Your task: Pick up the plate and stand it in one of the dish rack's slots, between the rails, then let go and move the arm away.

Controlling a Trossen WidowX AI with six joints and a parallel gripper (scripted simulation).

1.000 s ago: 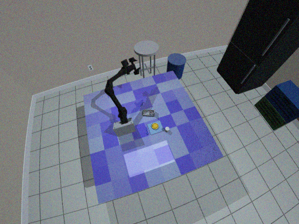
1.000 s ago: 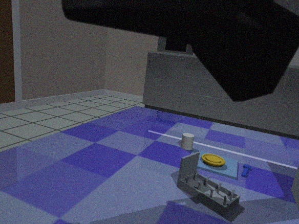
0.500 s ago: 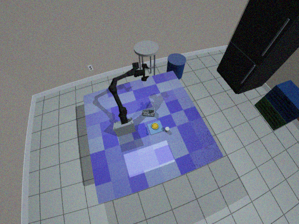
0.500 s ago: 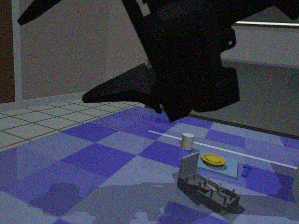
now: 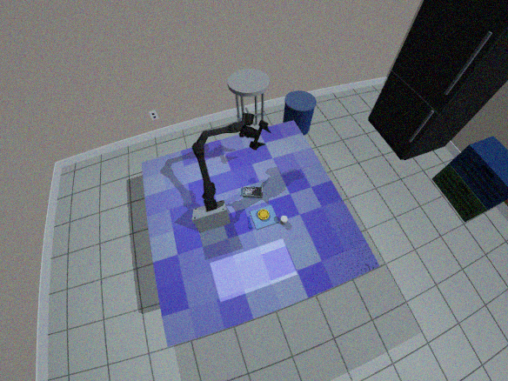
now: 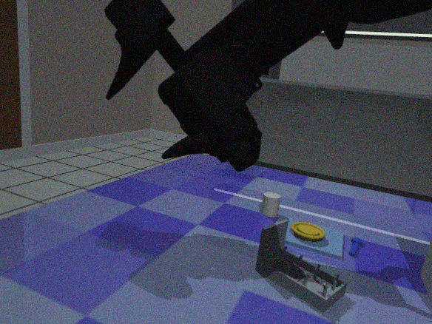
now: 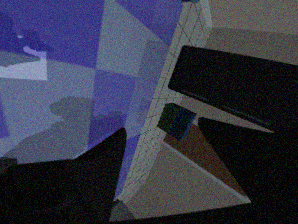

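Now: gripper tip 160 mm past the yellow plate, 400 mm to the left of it and 230 mm above it. Round my gripper tip: blue spoon 260 mm behind, 430 mm to the right, 250 mm below; grey dish rack 180 mm behind, 220 mm to the right, 230 mm below.
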